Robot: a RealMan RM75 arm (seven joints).
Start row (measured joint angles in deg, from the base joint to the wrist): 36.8 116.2 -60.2 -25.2 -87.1 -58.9 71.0
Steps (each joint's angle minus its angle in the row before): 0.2 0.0 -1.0 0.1 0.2 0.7 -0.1; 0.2 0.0 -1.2 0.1 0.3 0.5 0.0; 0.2 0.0 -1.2 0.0 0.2 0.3 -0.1; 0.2 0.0 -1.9 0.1 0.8 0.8 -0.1; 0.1 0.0 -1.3 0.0 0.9 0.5 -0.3; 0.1 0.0 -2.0 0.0 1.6 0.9 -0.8; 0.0 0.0 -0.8 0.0 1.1 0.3 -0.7
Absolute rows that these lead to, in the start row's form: 37.0 116.2 -61.2 -25.1 -86.9 -58.2 70.9; 37.2 116.2 -62.4 -25.0 -86.6 -57.7 70.9; 37.4 116.2 -63.6 -25.0 -86.4 -57.4 70.8; 37.6 116.2 -65.5 -24.9 -85.6 -56.6 70.7; 37.7 116.2 -66.8 -24.9 -84.7 -56.1 70.4; 37.8 116.2 -68.8 -24.9 -83.1 -55.2 69.6; 37.8 116.2 -69.6 -24.9 -82.0 -54.9 68.9
